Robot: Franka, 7 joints.
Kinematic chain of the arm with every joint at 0, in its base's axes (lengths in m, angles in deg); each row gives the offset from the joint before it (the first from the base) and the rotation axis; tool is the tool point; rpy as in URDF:
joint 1: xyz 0 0 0.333 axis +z
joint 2: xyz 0 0 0 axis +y
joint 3: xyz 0 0 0.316 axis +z
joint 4: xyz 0.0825 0 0 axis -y
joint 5: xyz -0.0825 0 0.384 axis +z
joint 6: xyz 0 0 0 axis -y
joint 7: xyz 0.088 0 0 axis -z
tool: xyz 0 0 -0.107 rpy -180 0 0
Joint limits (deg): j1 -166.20..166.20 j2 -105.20..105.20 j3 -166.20..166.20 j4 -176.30..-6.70 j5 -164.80..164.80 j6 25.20..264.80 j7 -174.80..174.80
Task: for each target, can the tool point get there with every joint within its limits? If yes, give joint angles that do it. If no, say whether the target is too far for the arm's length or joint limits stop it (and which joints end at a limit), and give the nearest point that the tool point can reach.
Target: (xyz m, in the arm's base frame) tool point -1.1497 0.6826 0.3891
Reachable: no: too far | nearest point -0.7370 0.4376 0.3690 | short by 0.480 m
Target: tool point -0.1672 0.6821 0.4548
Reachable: yes | joints 71.18 52.50 69.13 -59.94 -58.53 69.88 -18.41
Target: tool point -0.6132 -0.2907 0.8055
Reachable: yes | joints 63.69 -42.42 107.32 -54.51 -125.23 111.83 -62.60
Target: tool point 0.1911 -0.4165 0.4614
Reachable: yes | joints 18.53 -82.92 -73.01 -138.50 -15.81 132.06 4.00
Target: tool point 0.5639 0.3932 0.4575
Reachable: yes | joints -83.74 -57.16 100.74 -97.41 -108.33 122.99 122.19
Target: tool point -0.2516 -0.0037 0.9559
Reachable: yes | joints 28.79 -72.25 5.94 -105.35 -27.69 218.25 107.15
